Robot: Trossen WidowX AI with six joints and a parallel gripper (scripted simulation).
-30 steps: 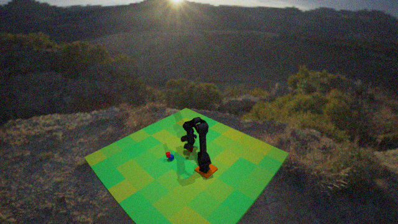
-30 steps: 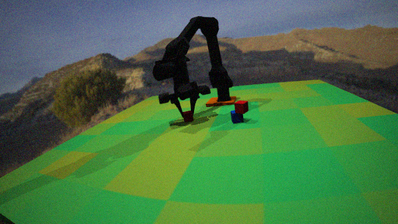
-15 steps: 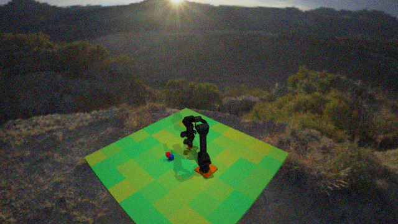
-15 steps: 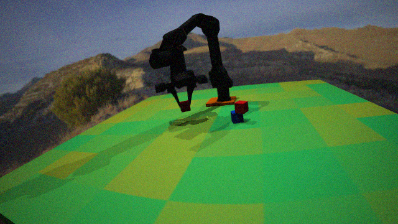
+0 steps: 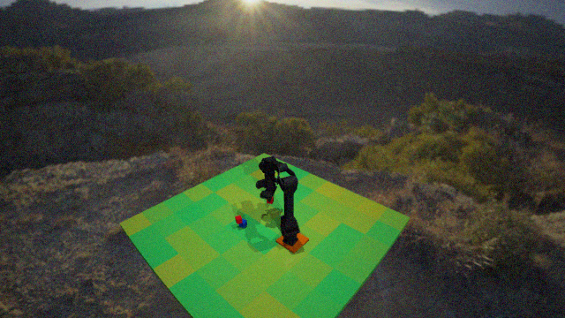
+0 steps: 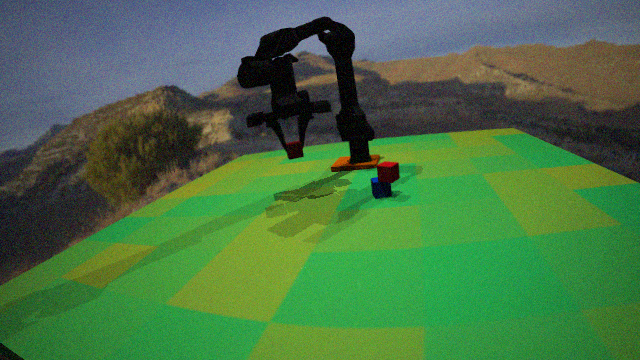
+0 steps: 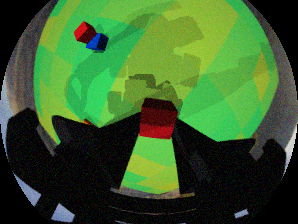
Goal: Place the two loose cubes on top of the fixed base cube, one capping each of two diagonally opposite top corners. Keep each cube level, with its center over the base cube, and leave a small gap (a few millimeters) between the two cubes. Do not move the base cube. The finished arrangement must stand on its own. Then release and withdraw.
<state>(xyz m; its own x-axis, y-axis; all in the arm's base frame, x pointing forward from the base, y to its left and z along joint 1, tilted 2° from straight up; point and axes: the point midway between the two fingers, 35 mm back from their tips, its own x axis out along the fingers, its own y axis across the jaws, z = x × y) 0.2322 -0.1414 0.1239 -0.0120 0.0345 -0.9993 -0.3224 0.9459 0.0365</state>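
Now: the blue cube 18 cm to the left of my gripper tip, 9 cm below it and 7 cm ahead of it.
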